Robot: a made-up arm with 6 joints.
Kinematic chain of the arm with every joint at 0, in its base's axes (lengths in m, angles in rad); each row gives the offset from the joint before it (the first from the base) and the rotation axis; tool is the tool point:
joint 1: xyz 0 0 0.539 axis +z
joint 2: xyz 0.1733 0 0 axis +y
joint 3: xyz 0 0 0.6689 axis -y
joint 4: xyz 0 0 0.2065 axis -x
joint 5: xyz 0.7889 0 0 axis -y
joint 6: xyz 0.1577 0 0 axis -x
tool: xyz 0 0 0
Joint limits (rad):
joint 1: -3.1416..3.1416
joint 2: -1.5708..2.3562
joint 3: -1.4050..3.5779
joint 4: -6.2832..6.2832
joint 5: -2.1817..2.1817
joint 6: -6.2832..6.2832
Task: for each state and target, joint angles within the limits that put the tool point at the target. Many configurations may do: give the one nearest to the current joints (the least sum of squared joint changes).
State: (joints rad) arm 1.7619 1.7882 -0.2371 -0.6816 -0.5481 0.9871
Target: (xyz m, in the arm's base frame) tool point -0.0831 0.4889 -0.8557
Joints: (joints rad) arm 1.6779 2.3183 0.3896 -0.7091 -0.3002 0.9871
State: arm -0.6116 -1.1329 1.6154 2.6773 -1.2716 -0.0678
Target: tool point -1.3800 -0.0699 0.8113
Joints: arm 0.0026 -1.2359 1.4844 2.6455 -1.0847 -0.0678
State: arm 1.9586 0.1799 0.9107 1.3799 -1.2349 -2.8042
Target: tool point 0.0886 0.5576 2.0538
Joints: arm 1.6448 0.1263 1.1465 1.4940 -0.9690 -2.8042
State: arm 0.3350 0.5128 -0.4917 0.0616 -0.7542 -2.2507
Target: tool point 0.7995 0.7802 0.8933
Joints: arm 0.7750 0.1370 -0.3162 0.0183 -0.7763 -2.2507
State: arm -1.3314 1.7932 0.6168 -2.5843 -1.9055 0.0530
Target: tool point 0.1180 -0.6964 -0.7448
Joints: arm -1.5111 2.3386 0.4011 -2.6170 -1.8356 0.0530
